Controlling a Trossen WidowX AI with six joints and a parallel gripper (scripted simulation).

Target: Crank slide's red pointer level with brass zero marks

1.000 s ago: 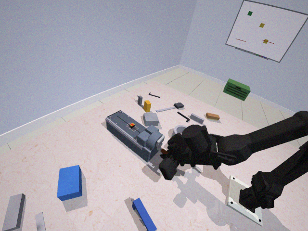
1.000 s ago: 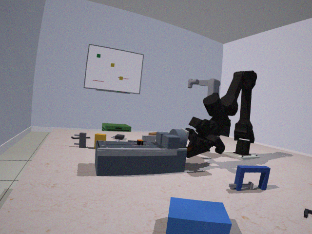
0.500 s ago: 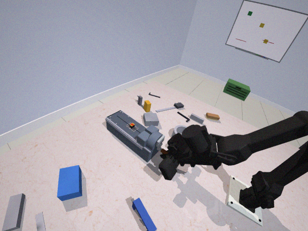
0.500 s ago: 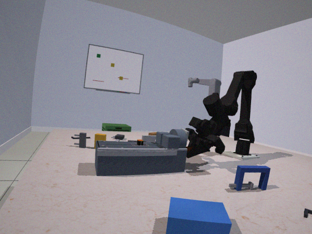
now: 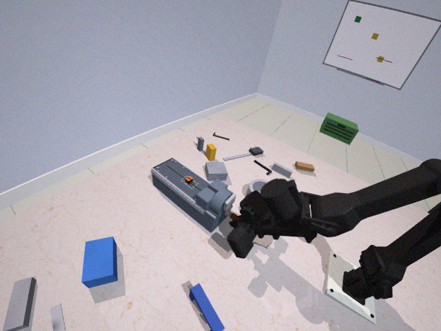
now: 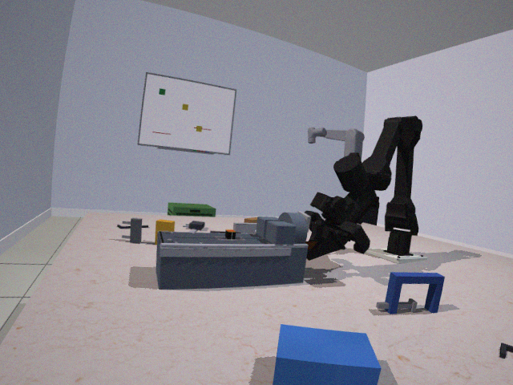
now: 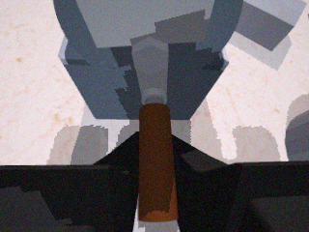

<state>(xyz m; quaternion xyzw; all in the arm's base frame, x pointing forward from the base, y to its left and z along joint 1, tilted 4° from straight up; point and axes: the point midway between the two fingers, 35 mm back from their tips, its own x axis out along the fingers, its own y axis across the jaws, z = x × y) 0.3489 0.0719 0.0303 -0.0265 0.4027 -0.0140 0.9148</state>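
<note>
Now: the brown crank handle 2 cm behind my gripper tip and 3 cm above it. The rest, counted from my gripper tip: blue bracket: 7 cm behind, 21 cm to the left; then red pointer: 17 cm ahead, 5 cm above; then grey block: 18 cm ahead, 16 cm to the right, 2 cm below.
</note>
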